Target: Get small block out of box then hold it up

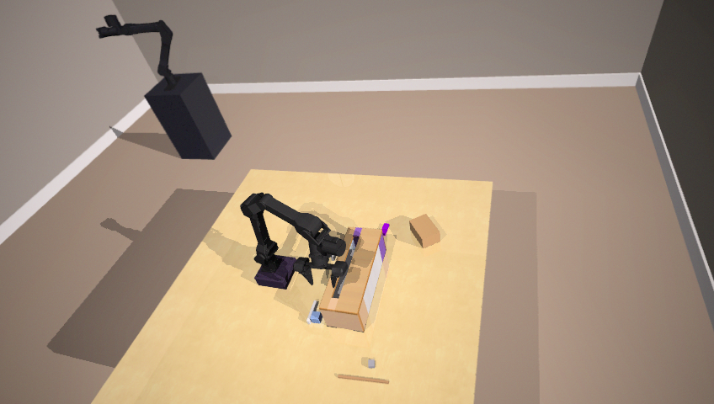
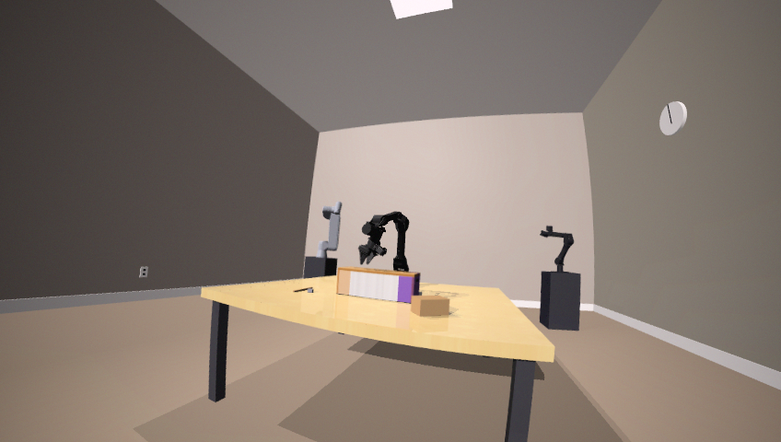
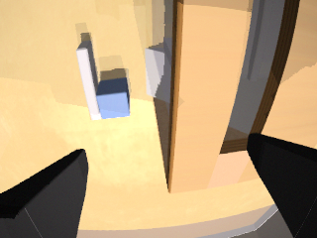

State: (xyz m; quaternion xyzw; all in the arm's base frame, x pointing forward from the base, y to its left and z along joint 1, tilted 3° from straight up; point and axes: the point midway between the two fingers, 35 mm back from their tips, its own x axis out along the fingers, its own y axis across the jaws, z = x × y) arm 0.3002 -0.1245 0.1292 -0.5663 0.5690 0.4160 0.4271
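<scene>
The blue piece lies 13 cm below my gripper tip, 6 cm to the right of it and 4 cm behind it. Also, from my gripper tip: long tan box: 12 cm to the left, 9 cm below, 4 cm ahead; brown carton: 40 cm to the left, 30 cm ahead, 12 cm below; thin wooden stick: 25 cm to the right, 18 cm ahead, 14 cm below.
</scene>
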